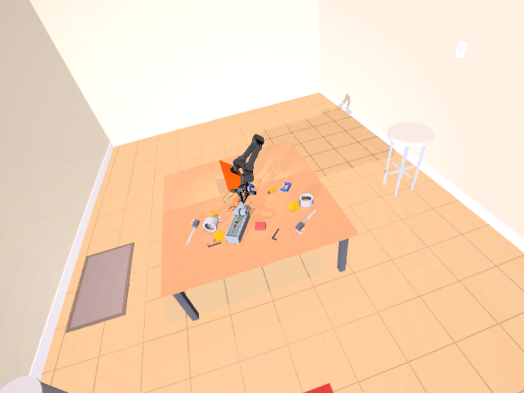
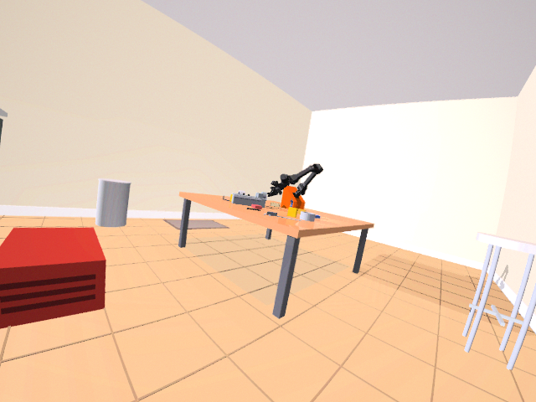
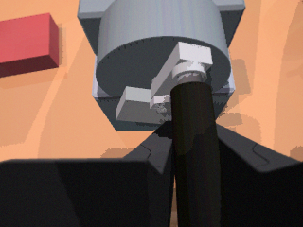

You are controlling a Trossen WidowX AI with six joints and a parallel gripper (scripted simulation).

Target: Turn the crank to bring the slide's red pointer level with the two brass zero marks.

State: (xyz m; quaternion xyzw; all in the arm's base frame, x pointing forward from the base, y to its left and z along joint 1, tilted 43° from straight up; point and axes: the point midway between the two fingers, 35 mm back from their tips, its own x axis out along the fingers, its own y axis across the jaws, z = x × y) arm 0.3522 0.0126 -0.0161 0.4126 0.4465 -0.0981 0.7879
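My gripper tip is now 10 mm past the dark crank handle, 10 mm to the right of it and 20 mm below it. The rest, counted from my gripper tip: red pointer: 180 mm ahead, 100 mm to the right, 10 mm below; red block: 190 mm ahead, 80 mm to the left, 80 mm below.
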